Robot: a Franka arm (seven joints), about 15 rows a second.
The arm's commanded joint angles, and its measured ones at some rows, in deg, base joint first. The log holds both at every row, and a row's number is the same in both.
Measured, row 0: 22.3, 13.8, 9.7, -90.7, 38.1, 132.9, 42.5
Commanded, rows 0 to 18: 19.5, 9.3, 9.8, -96.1, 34.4, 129.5, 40.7; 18.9, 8.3, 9.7, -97.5, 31.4, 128.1, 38.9; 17.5, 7.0, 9.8, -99.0, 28.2, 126.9, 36.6; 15.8, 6.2, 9.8, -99.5, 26.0, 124.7, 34.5; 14.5, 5.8, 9.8, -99.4, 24.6, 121.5, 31.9; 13.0, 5.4, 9.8, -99.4, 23.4, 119.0, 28.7; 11.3, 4.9, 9.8, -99.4, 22.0, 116.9, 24.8; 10.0, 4.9, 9.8, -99.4, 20.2, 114.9, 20.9; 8.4, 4.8, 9.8, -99.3, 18.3, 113.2, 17.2; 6.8, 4.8, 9.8, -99.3, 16.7, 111.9, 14.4; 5.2, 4.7, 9.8, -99.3, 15.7, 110.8, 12.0; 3.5, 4.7, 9.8, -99.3, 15.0, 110.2, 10.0; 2.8, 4.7, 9.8, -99.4, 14.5, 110.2, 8.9; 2.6, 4.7, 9.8, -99.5, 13.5, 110.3, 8.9; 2.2, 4.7, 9.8, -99.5, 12.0, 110.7, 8.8; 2.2, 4.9, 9.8, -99.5, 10.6, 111.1, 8.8; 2.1, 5.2, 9.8, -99.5, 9.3, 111.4, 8.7; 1.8, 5.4, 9.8, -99.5, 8.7, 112.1, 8.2; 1.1, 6.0, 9.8, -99.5, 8.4, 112.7, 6.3
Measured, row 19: 2.6, 6.1, 9.2, -98.2, 10.0, 110.8, 9.3
